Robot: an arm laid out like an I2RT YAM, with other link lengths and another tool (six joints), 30 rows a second.
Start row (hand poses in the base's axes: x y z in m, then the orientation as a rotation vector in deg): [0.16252 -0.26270 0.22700 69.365 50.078 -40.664]
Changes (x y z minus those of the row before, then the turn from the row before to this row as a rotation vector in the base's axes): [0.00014 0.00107 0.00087 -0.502 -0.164 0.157]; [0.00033 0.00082 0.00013 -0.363 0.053 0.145]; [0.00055 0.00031 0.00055 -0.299 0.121 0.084]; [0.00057 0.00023 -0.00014 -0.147 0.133 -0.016]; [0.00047 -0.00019 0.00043 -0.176 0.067 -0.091]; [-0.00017 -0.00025 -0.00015 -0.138 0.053 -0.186]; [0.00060 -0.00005 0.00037 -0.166 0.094 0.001]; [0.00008 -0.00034 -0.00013 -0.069 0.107 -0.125]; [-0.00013 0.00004 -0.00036 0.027 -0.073 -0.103]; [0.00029 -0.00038 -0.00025 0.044 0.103 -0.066]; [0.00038 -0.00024 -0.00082 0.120 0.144 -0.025]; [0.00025 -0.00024 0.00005 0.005 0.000 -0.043]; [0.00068 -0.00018 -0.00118 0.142 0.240 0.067]
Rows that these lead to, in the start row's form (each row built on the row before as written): [0.16266 -0.26163 0.22787 68.881 49.804 -40.611]; [0.16299 -0.26081 0.22800 68.470 49.765 -40.659]; [0.16354 -0.26050 0.22855 68.129 49.778 -40.777]; [0.16411 -0.26027 0.22841 67.971 49.814 -40.929]; [0.16458 -0.26046 0.22884 67.843 49.742 -41.110]; [0.16441 -0.26071 0.22869 67.800 49.624 -41.345]; [0.16501 -0.26076 0.22906 67.626 49.628 -41.464]; [0.16509 -0.26110 0.22893 67.599 49.619 -41.659]; [0.16496 -0.26106 0.22857 67.695 49.515 -41.686]; [0.16525 -0.26144 0.22832 67.739 49.585 -41.790]; [0.16563 -0.26168 0.22750 67.819 49.746 -41.860]; [0.16588 -0.26192 0.22755 67.845 49.725 -41.893]; [0.16656 -0.26210 0.22637 67.871 50.025 -41.943]
